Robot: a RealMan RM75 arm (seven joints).
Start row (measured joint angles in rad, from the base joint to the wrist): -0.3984 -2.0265 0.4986 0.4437 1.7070 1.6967 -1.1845
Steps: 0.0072 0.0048 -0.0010 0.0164 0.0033 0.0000 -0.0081; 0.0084 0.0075 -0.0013 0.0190 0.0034 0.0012 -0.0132; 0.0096 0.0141 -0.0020 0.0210 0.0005 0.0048 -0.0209; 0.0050 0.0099 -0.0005 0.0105 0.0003 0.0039 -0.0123; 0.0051 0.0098 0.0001 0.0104 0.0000 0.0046 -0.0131; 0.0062 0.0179 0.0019 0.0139 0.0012 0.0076 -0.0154; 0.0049 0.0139 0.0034 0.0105 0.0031 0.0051 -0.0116; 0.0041 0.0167 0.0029 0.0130 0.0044 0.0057 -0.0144; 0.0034 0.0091 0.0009 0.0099 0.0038 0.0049 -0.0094; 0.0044 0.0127 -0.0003 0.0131 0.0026 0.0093 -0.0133; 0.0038 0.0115 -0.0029 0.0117 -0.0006 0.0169 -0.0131; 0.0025 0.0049 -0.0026 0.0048 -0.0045 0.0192 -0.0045; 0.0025 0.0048 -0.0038 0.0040 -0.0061 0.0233 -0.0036; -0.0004 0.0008 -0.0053 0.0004 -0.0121 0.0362 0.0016; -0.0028 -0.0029 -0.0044 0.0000 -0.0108 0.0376 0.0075; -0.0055 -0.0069 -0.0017 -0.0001 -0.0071 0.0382 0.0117; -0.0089 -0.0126 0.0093 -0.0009 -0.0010 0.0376 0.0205; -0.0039 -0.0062 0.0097 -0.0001 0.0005 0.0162 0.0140
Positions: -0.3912 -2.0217 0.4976 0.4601 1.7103 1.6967 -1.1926; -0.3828 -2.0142 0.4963 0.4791 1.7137 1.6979 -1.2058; -0.3732 -2.0001 0.4943 0.5001 1.7142 1.7027 -1.2267; -0.3682 -1.9902 0.4938 0.5106 1.7145 1.7066 -1.2390; -0.3631 -1.9804 0.4939 0.5210 1.7145 1.7112 -1.2521; -0.3569 -1.9625 0.4958 0.5349 1.7157 1.7188 -1.2675; -0.3520 -1.9486 0.4992 0.5454 1.7188 1.7239 -1.2791; -0.3479 -1.9319 0.5021 0.5584 1.7232 1.7296 -1.2935; -0.3445 -1.9228 0.5030 0.5683 1.7270 1.7345 -1.3029; -0.3401 -1.9101 0.5027 0.5814 1.7296 1.7438 -1.3162; -0.3363 -1.8986 0.4998 0.5931 1.7290 1.7607 -1.3293; -0.3338 -1.8937 0.4972 0.5979 1.7245 1.7799 -1.3338; -0.3313 -1.8889 0.4934 0.6019 1.7184 1.8032 -1.3374; -0.3317 -1.8881 0.4881 0.6023 1.7063 1.8394 -1.3358; -0.3345 -1.8910 0.4837 0.6023 1.6955 1.8770 -1.3283; -0.3400 -1.8979 0.4820 0.6022 1.6884 1.9152 -1.3166; -0.3489 -1.9105 0.4913 0.6013 1.6874 1.9528 -1.2961; -0.3528 -1.9167 0.5010 0.6012 1.6879 1.9690 -1.2821
